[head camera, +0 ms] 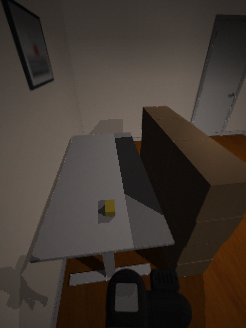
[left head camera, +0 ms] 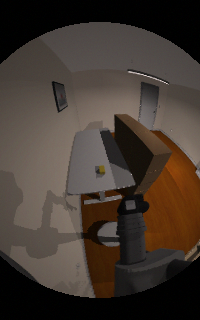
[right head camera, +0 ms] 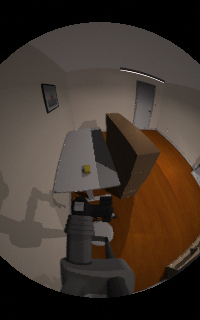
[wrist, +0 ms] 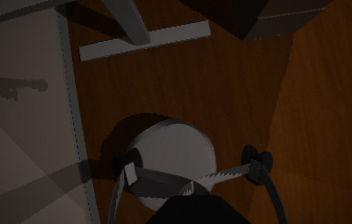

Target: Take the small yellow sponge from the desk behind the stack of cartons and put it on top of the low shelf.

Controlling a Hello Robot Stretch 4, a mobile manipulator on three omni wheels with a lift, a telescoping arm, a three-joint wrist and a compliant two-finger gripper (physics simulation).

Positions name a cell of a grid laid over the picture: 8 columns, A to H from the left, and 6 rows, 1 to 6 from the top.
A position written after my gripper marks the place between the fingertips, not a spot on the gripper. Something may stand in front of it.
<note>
In view: my gripper (wrist: E5), a stack of brown cartons (head camera: G4), a grey desk (head camera: D4) and a grey door (right head camera: F2).
The stack of brown cartons is seen too in the left head camera view (left head camera: F3) and in the right head camera view (right head camera: F3). The grey desk also shows in the left head camera view (left head camera: D3) and in the right head camera view (right head camera: D3). The grey door also shows in the left head camera view (left head camera: F2).
</note>
